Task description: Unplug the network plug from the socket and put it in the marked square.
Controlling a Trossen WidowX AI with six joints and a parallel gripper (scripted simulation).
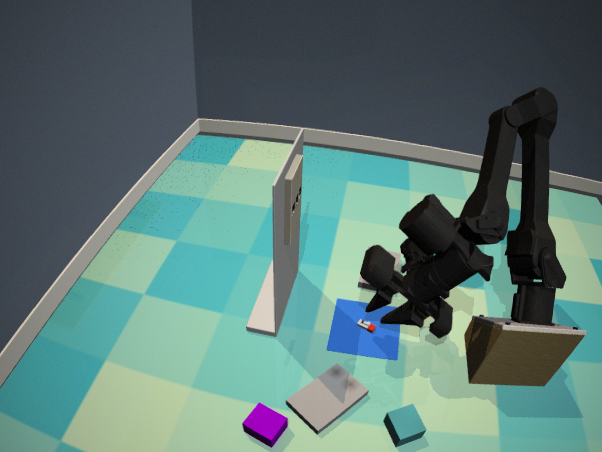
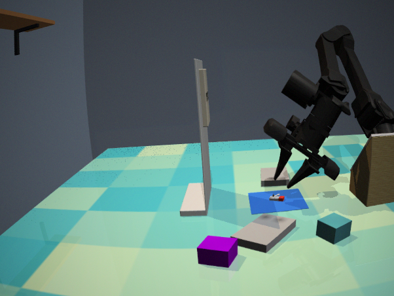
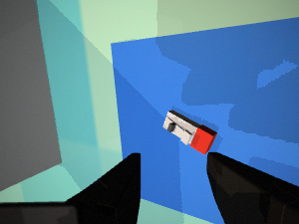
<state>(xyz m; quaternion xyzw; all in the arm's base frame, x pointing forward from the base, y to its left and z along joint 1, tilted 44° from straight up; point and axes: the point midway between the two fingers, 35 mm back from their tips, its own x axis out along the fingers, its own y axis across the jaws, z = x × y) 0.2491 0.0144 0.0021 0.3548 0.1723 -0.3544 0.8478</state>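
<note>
Right now my gripper tip is 1 cm short of the red network plug and 3 cm above it. Also, from my gripper tip: blue marked square 1 cm ahead, 4 cm below; teal block 9 cm behind, 18 cm to the left, 2 cm below; upright panel 16 cm ahead, 2 cm to the right, 10 cm above.
</note>
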